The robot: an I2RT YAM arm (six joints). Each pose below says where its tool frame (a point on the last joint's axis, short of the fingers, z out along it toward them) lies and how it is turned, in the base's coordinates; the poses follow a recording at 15 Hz.
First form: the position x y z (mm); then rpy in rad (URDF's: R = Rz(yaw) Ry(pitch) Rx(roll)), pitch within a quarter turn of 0, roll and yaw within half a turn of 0.
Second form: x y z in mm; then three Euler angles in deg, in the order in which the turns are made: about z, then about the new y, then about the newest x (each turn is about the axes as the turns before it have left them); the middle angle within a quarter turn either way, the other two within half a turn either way. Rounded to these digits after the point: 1 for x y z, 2 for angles.
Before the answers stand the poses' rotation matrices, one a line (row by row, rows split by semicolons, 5 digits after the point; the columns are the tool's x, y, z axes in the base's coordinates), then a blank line. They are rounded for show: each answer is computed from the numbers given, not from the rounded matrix.
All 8 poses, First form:
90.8 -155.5 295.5 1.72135 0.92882 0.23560
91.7 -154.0 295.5 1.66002 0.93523 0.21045
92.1 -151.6 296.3 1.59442 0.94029 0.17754
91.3 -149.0 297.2 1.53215 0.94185 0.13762
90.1 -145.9 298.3 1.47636 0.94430 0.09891
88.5 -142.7 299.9 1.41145 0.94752 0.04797
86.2 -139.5 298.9 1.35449 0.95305 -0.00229
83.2 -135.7 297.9 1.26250 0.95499 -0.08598
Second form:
0.58224 0.80499 0.11398; 0.13977 0.03900 -0.98942; -0.80091 0.59201 -0.08981
0.58054 0.80246 0.13794; 0.12401 0.08030 -0.98903; -0.80474 0.59127 -0.05290
0.58029 0.79898 0.15778; 0.10412 0.11936 -0.98738; -0.80773 0.58939 -0.01393
0.58273 0.79510 0.16803; 0.08071 0.14912 -0.98552; -0.80865 0.58785 0.02273
0.58344 0.79322 0.17432; 0.05790 0.17347 -0.98314; -0.81009 0.58370 0.05529
0.58303 0.79315 0.17603; 0.02799 0.19693 -0.98002; -0.81197 0.57630 0.09262
0.57920 0.79668 0.17272; -0.00133 0.21280 -0.97709; -0.81519 0.56570 0.12431
0.57548 0.80100 0.16496; -0.04960 0.23552 -0.97060; -0.81631 0.55038 0.17527

90.8 -155.5 295.5 13.50 53.22 98.63
91.7 -154.0 295.5 12.06 53.58 95.11
92.1 -151.6 296.3 10.17 53.87 91.35
91.3 -149.0 297.2 7.89 53.96 87.79
90.1 -145.9 298.3 5.67 54.10 84.59
88.5 -142.7 299.9 2.75 54.29 80.87
86.2 -139.5 298.9 -0.13 54.61 77.61
83.2 -135.7 297.9 -4.93 54.72 72.34

